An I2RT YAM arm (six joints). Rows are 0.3 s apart.
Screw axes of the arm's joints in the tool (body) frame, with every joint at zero. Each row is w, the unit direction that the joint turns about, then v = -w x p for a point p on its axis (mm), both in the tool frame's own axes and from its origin. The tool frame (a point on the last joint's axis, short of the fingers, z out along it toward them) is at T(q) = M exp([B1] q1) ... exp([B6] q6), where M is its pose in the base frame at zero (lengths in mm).
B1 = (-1, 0, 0, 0, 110.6, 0)
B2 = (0, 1, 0, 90.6, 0, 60)
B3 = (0, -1, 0, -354.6, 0, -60)
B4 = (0, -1, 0, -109.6, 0, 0)
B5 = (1, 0, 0, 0, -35.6, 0)
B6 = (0, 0, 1, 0, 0, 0)
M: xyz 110.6 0 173.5 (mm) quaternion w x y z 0.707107 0 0.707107 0
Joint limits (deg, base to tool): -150..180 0..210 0..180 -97..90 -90..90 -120..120
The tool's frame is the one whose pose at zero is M.
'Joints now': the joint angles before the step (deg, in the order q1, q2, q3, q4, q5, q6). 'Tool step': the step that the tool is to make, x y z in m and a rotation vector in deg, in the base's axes. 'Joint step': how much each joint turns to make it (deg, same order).
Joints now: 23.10, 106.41, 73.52, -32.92, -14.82, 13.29
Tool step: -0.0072, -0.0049, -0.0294, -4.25, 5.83, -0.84
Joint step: -0.09, 2.72, -2.33, -1.95, 1.79, 0.13
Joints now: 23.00, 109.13, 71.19, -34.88, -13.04, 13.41
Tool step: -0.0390, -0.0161, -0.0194, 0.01, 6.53, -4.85
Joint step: -0.06, -4.83, -10.88, 1.33, -1.25, 5.44
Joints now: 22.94, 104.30, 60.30, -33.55, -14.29, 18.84
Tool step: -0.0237, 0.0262, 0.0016, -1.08, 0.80, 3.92
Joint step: 6.16, -1.73, -1.69, -0.74, 1.07, 2.12
